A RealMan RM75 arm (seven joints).
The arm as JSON. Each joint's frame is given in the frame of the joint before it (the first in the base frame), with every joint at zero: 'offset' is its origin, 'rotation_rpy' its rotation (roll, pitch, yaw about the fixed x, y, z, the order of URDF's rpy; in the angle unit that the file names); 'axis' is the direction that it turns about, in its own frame. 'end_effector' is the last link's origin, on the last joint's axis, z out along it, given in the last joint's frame.
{
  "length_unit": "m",
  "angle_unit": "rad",
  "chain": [
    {
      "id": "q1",
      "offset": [
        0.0,
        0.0,
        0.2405
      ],
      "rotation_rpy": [
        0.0,
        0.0,
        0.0
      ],
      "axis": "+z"
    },
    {
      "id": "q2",
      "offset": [
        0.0,
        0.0,
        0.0
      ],
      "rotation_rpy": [
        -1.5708,
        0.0,
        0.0
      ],
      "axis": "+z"
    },
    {
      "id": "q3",
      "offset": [
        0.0,
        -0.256,
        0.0
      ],
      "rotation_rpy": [
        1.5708,
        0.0,
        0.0
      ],
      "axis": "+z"
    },
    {
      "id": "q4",
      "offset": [
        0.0,
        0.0,
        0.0
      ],
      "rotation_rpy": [
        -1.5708,
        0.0,
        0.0
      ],
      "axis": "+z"
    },
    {
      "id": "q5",
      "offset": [
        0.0,
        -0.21,
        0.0
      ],
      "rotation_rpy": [
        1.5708,
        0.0,
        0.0
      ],
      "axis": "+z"
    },
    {
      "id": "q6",
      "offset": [
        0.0,
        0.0,
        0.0
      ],
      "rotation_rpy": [
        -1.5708,
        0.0,
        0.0
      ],
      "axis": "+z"
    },
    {
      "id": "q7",
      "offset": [
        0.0,
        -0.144,
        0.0
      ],
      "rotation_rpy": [
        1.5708,
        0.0,
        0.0
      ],
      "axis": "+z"
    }
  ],
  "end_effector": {
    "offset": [
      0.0,
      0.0,
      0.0
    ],
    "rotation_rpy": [
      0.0,
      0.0,
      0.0
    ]
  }
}
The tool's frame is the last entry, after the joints.
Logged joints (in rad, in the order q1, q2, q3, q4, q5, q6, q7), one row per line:
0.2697, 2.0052, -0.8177, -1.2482, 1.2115, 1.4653, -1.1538
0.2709, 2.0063, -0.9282, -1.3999, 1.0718, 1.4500, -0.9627
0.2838, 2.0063, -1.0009, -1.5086, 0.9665, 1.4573, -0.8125
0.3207, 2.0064, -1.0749, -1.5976, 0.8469, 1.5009, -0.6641
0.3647, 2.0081, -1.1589, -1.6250, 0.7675, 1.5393, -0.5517
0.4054, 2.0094, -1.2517, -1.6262, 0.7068, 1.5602, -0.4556
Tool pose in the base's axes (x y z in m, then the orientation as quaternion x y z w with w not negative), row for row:
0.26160, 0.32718, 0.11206, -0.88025, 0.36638, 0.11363, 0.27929
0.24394, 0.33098, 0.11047, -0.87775, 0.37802, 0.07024, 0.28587
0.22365, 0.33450, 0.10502, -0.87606, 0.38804, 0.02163, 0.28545
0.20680, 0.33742, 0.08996, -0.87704, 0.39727, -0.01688, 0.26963
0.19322, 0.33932, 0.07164, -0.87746, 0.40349, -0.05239, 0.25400
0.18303, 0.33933, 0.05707, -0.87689, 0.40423, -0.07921, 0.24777
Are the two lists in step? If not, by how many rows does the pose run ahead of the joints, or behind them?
The pose runs 1 row ahead of the joints: the pose in row i belongs to the joints in row i + 1.
